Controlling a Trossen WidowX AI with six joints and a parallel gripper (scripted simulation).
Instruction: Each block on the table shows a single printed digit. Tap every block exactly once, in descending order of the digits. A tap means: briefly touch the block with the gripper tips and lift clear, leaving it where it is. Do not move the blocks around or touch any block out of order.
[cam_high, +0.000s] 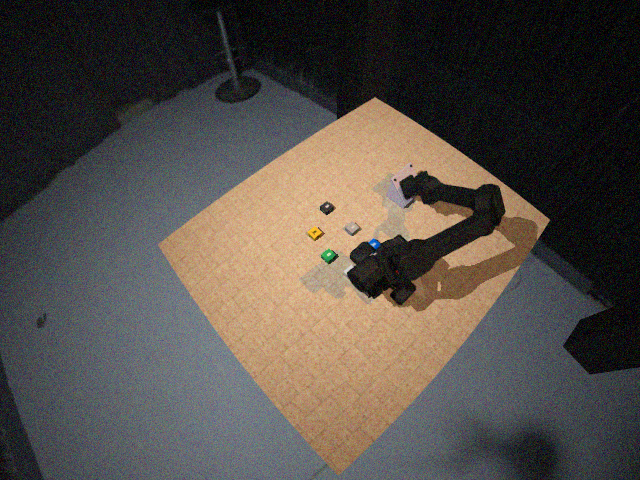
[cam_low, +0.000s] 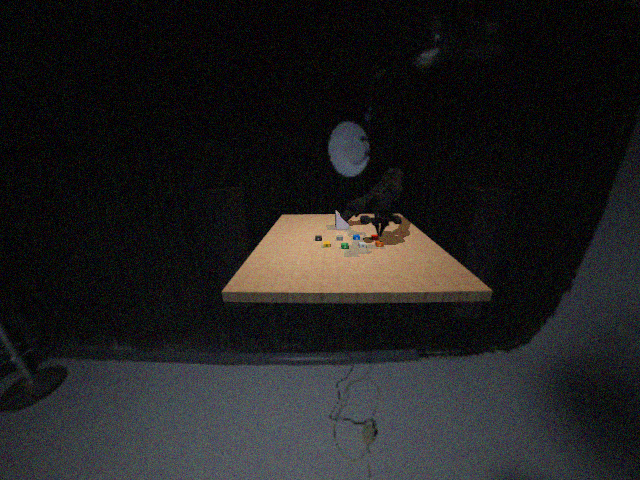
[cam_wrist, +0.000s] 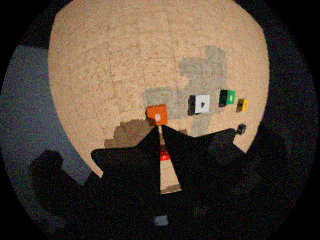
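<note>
The orange block is 1 cm ahead of my gripper tip and 3 cm below it. The rest, counted from my gripper tip: white block (3 cm ahead, 8 cm to the right, 3 cm below); then red block (9 cm behind, 1 cm to the right, 3 cm below); then blue block (8 cm behind, 11 cm to the right, 3 cm below).
</note>
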